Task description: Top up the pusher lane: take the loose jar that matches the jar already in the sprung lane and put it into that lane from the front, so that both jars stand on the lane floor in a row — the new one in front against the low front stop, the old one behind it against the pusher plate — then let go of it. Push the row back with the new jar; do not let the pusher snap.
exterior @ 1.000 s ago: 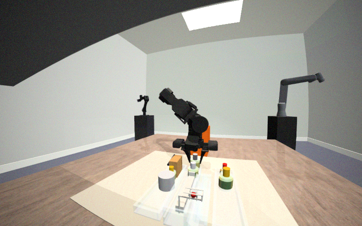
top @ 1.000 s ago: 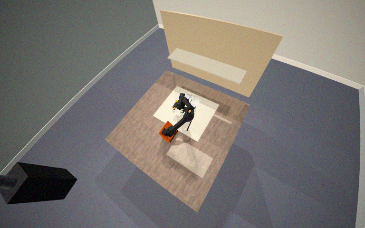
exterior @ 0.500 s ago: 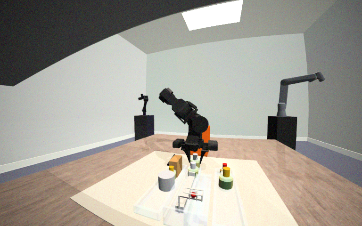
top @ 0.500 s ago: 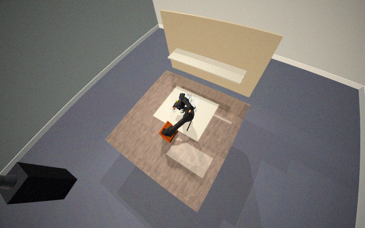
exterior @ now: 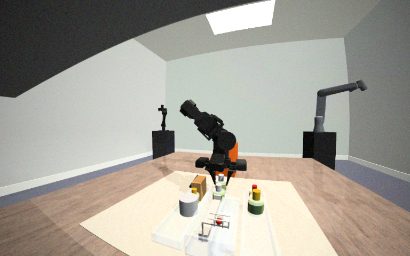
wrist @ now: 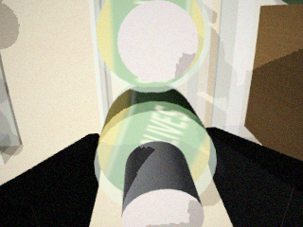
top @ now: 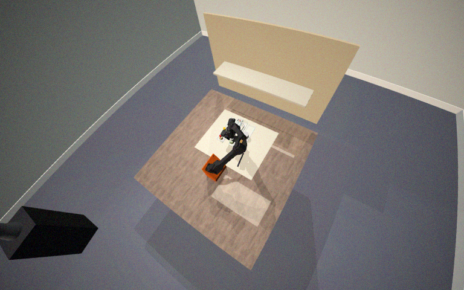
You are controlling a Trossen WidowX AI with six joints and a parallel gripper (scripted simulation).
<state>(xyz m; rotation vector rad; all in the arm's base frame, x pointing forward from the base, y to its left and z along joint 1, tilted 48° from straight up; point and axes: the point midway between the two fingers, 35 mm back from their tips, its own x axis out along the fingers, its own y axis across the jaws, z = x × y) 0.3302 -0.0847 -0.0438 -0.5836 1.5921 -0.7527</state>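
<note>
My gripper tip is now 80 mm to the left of the brown box, 10 mm short of it and 10 mm above it. From my gripper tip the other things lie so: grey cylinder (120 mm ahead, 90 mm to the right, 20 mm below).
</note>
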